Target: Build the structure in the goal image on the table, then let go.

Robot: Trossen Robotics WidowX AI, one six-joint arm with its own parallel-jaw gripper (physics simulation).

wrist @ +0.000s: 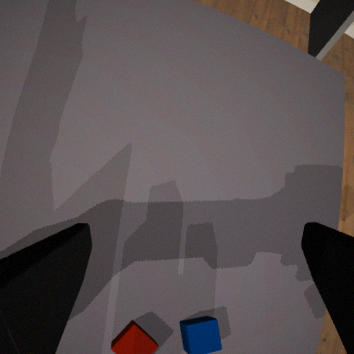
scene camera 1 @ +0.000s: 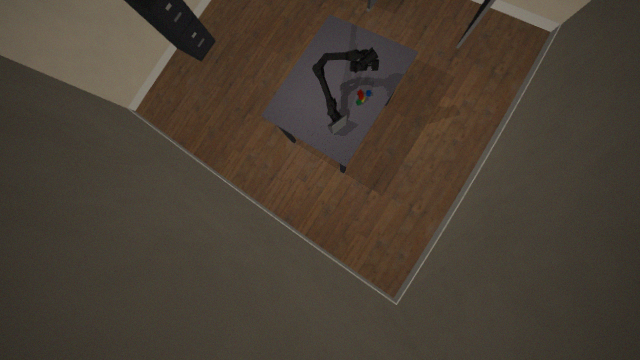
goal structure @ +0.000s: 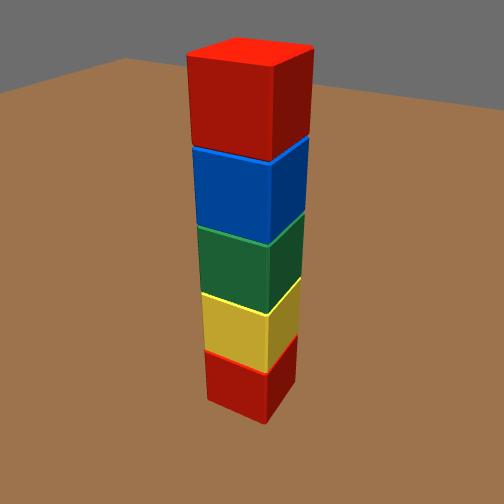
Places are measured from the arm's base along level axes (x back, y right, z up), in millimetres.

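Where they show: gripper, fingertip midpoint: (wrist: pixel 197 235); arm's base, link origin: (scene camera 1: pixel 337 119).
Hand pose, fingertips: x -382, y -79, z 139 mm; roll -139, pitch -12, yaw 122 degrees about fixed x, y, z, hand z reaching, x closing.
Each offset is from my fingertips to the top centre of the thing. Level surfaces: height alone.
A small red block @(dz -187, dx +70, dy +33 mm) (scene camera 1: pixel 360 93) (wrist: pixel 134 340) and a blue block @(dz -187, dx +27, dy +87 mm) (scene camera 1: pixel 368 93) (wrist: pixel 201 336) lie apart on the grey table @(dz -220 mm) (scene camera 1: pixel 305 85) (wrist: pixel 200 100). In the scene view a yellow block @(dz -187, dx +96, dy +85 mm) (scene camera 1: pixel 363 100) and a green block @(dz -187, dx +137, dy +82 mm) (scene camera 1: pixel 359 102) show close beside the red; small size hides whether any are stacked. The yellow and green blocks do not show in the wrist view. My gripper (scene camera 1: pixel 366 66) (wrist: pixel 197 235) is open and empty, above the table and to the upper side of the blocks in the scene view. Red and blue show at the wrist view's bottom edge, between the spread fingers.
The arm's base (scene camera 1: pixel 339 124) stands near the lower table edge in the scene view. A table edge and wooden floor (scene camera 1: pixel 425 150) (wrist: pixel 348 110) lie to the right. A dark cabinet (scene camera 1: pixel 192 37) stands at the upper left. Arm shadows cross the table.
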